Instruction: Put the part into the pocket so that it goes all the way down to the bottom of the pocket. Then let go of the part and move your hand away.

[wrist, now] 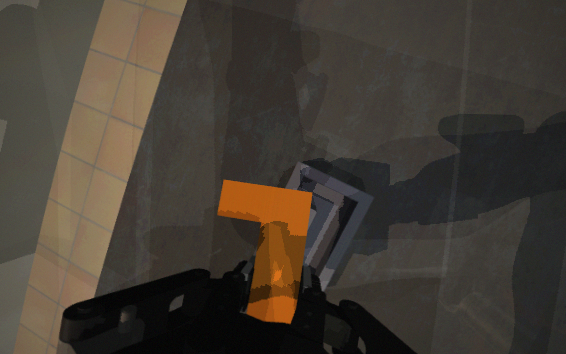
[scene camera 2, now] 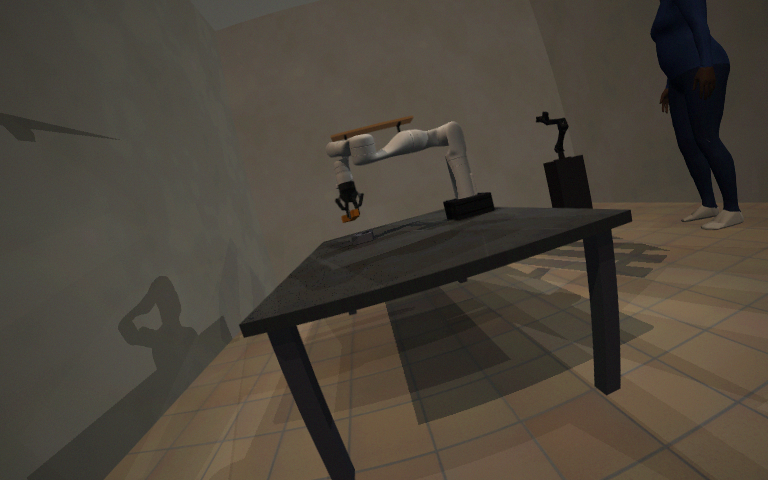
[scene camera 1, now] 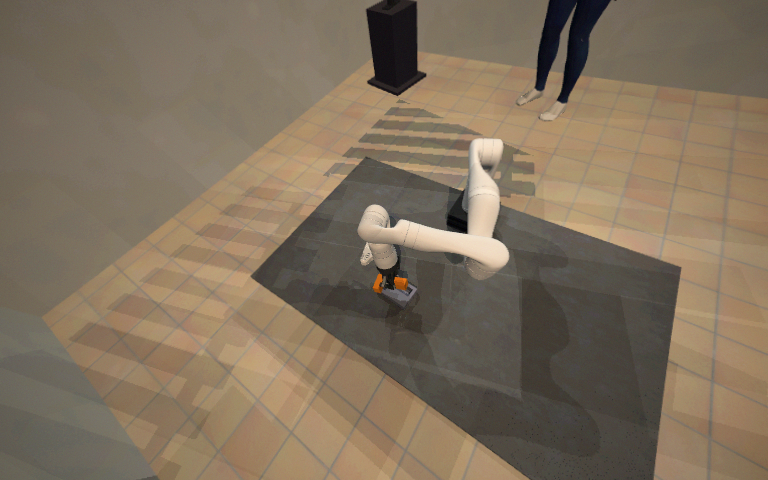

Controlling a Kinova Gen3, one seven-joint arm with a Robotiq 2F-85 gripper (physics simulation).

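Frame: origin at the arm's base, x back, y right, z up, level; millimetres.
Where they show: gripper, between the fingertips: [wrist: 279, 273] [scene camera 2: 354, 217] [scene camera 1: 394, 284]; arm's base, origin of its link: [scene camera 2: 466, 196].
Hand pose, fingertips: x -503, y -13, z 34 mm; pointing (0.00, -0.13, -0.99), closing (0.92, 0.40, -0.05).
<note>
Each offset is from my fingertips to the top centre of the thing. Level surfaces: height alone.
The orange L-shaped part @[dz +37, dx -17, dy +3 mm] [scene camera 1: 400, 283] [scene camera 2: 351, 215] [wrist: 285, 205] is held in my gripper [scene camera 1: 390, 283] [scene camera 2: 350, 212] [wrist: 279, 273], which is shut on its long arm. The grey block with the pocket @[dz -77, dx +12, dy +15 mm] [scene camera 1: 405, 302] [scene camera 2: 362, 237] [wrist: 361, 207] lies on the table. In scene camera 2 the part hangs in the air above the block, apart from it. In the wrist view the part covers the left side of the block, and the block is turned relative to the part. Part of the pocket is hidden behind the part in the wrist view and behind the gripper in scene camera 1.
The dark table @[dz -113 mm] [scene camera 1: 470, 339] [scene camera 2: 430, 249] bears the arm's black base [scene camera 1: 456, 213] [scene camera 2: 468, 206]. The table edge runs along the left in the wrist view. A black pedestal [scene camera 1: 393, 48] [scene camera 2: 568, 182] and a standing person [scene camera 1: 572, 48] [scene camera 2: 699, 113] are beyond the table.
</note>
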